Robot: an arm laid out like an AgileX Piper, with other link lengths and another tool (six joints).
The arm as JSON. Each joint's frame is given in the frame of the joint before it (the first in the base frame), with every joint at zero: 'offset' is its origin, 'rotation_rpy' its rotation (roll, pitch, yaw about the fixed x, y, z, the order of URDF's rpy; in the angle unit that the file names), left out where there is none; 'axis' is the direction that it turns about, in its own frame. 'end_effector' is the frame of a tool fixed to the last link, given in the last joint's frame.
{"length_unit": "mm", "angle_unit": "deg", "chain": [
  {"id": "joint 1", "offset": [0.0, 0.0, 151.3], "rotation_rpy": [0.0, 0.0, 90.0], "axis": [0.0, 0.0, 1.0]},
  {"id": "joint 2", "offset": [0.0, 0.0, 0.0], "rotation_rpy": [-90.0, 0.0, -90.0], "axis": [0.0, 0.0, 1.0]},
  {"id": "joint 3", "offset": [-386.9, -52.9, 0.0], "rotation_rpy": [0.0, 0.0, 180.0], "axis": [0.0, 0.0, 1.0]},
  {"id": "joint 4", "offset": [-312.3, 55.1, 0.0], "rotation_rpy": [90.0, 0.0, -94.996], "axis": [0.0, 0.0, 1.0]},
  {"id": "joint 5", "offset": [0.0, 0.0, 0.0], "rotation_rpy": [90.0, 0.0, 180.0], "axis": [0.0, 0.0, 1.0]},
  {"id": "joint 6", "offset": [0.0, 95.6, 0.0], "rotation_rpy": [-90.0, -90.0, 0.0], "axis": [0.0, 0.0, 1.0]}
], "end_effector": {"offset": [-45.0, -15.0, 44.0], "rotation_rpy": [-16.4, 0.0, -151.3]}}
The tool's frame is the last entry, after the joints.
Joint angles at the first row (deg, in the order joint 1, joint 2, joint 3, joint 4, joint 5, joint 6):
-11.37, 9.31, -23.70, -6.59, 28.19, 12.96
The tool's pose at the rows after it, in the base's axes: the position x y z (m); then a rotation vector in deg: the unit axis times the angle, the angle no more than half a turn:
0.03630, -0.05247, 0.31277, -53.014, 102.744, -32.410
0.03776, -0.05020, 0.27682, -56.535, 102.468, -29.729
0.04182, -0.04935, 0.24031, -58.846, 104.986, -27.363
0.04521, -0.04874, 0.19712, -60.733, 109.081, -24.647
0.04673, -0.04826, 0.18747, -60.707, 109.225, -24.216
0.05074, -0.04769, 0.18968, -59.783, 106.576, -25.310
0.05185, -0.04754, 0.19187, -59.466, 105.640, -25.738
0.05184, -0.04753, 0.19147, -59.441, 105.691, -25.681
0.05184, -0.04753, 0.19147, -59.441, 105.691, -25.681
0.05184, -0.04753, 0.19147, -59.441, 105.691, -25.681
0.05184, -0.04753, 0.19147, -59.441, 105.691, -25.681
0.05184, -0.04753, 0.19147, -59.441, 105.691, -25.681
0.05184, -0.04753, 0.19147, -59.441, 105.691, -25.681
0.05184, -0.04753, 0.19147, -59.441, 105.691, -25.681
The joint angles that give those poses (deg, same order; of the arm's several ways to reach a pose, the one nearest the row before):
-5.46, 3.90, -17.20, -5.04, 28.19, 10.90
-2.34, 0.53, -11.98, -4.85, 28.07, 10.56
-1.29, -0.61, -6.88, -4.74, 27.67, 10.53
-1.11, -0.67, -0.85, -4.52, 26.50, 10.68
-1.11, -0.67, 0.80, -4.35, 25.07, 10.80
-1.11, -0.66, 1.51, -4.30, 21.52, 10.87
-1.11, -0.67, 1.51, -4.28, 20.51, 10.85
-1.11, -0.66, 1.56, -4.29, 20.51, 10.91
-1.11, -0.66, 1.56, -4.29, 20.51, 10.91
-1.11, -0.66, 1.56, -4.29, 20.51, 10.91
-1.11, -0.66, 1.56, -4.29, 20.51, 10.91
-1.11, -0.66, 1.56, -4.29, 20.51, 10.91
-1.11, -0.66, 1.56, -4.29, 20.51, 10.91
-1.11, -0.66, 1.56, -4.29, 20.51, 10.91

